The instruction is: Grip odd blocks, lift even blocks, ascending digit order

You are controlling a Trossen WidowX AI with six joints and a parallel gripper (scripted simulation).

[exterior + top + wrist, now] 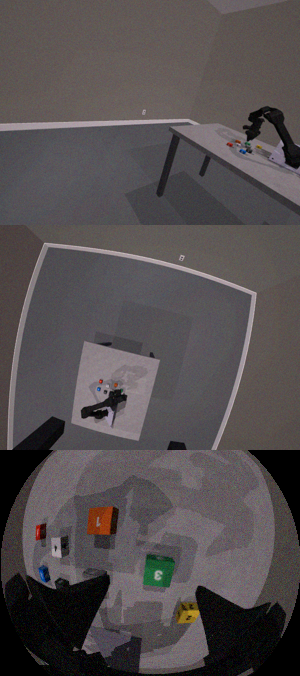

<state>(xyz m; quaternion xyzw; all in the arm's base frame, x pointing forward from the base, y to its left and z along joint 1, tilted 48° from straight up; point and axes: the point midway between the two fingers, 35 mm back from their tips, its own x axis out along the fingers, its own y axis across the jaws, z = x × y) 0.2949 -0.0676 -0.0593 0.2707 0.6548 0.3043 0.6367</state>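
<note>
My gripper tip is now 30 mm above the green block. Also, from my gripper tip: yellow block (70 mm behind, 70 mm to the right, 30 mm below); then dark block (70 mm behind, 170 mm to the left, 30 mm below); then orange block (50 mm ahead, 70 mm to the left, 30 mm below).
</note>
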